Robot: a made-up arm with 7 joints.
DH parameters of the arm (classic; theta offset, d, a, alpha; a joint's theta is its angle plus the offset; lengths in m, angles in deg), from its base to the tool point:
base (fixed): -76.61 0 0.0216 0
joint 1: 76.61 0.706 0.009 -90
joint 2: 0 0.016 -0.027 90
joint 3: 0 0.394 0.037 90
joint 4: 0 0.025 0.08 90
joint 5: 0 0.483 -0.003 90
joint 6: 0 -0.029 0.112 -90
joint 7: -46.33 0 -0.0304 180
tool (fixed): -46.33 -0.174 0 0
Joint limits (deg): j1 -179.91..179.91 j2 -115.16..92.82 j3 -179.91..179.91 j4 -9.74..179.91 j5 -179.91..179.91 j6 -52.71..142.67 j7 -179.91..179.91
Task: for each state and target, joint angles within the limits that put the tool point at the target. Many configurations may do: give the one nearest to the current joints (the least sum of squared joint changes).
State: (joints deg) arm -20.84 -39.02 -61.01 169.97 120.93 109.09 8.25
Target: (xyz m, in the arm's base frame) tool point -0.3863 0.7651 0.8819
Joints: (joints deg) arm -49.00 -78.80 -50.86 179.91 131.46 116.84 9.95
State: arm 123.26 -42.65 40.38 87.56 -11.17 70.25 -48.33
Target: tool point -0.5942 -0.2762 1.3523
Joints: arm 106.13 -33.44 71.63 103.26 -13.14 49.14 -54.62
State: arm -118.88 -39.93 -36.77 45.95 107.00 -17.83 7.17
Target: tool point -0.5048 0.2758 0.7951
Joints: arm -117.13 -42.73 -71.08 60.20 98.31 -14.04 7.10
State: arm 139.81 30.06 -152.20 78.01 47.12 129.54 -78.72
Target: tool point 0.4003 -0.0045 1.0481
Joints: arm 137.59 26.69 -154.00 76.65 46.07 128.16 -78.77
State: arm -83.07 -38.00 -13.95 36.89 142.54 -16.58 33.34
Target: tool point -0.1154 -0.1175 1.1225
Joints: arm -92.41 -80.55 -5.84 52.16 144.62 -29.81 33.17
